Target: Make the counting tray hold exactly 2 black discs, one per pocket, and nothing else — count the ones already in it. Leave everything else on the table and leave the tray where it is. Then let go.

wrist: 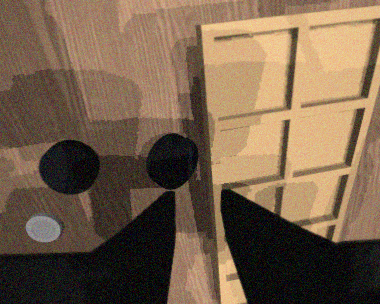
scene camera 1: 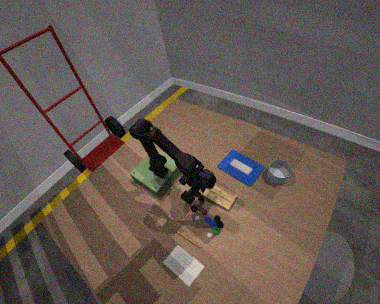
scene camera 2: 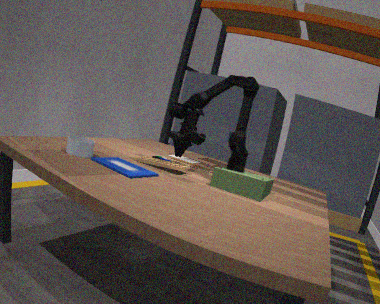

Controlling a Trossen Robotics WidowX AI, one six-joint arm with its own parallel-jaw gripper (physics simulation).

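Note:
The pale wooden counting tray (scene camera 1: 226,202) (wrist: 250,116) lies on the table; the pockets that show in the wrist view hold no disc, and the lower ones are partly hidden by a finger. My gripper (scene camera 1: 194,200) (scene camera 2: 179,154) (wrist: 197,199) is over the tray's long side edge, its fingers a little apart with no disc between them. One black disc (wrist: 172,161) is just beyond the left fingertip, beside the tray's edge and outside the pockets; its height is unclear. Another black disc (wrist: 70,166) lies farther left on the table. Black discs (scene camera 1: 220,225) also lie in the loose group.
A white disc (wrist: 43,229), blue discs (scene camera 1: 210,221) and a green disc (scene camera 1: 216,231) lie near the tray. A thin stick (scene camera 1: 190,238) and a printed sheet (scene camera 1: 183,265) lie beyond. A blue mat (scene camera 1: 227,166) (scene camera 2: 145,173) and a round bowl (scene camera 1: 279,172) (scene camera 2: 80,147) are on the other side.

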